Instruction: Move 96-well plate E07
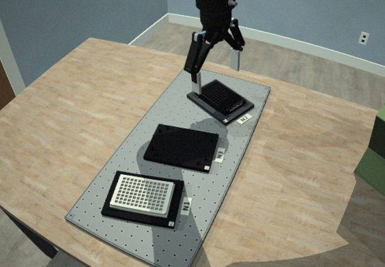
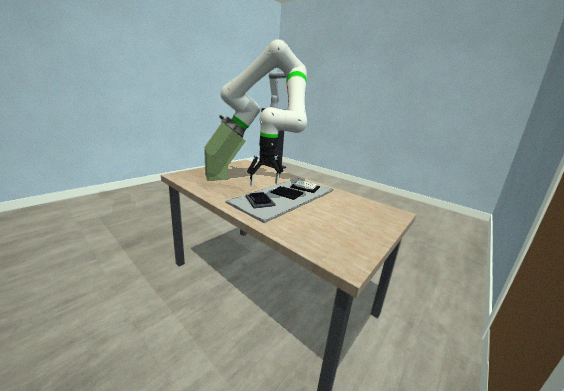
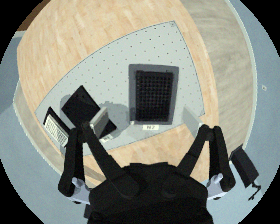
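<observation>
Now: hand 1 cm past the black 96-well plate E07, 2 cm to the left of it and 8 cm above it. The rest, counted from my hand: black landing nest N3: 1 cm ahead, 18 cm to the left, 10 cm below; plate nest N2: 1 cm behind, 2 cm to the right, 10 cm below; label N2: 9 cm behind, 2 cm to the left, 10 cm below.
</observation>
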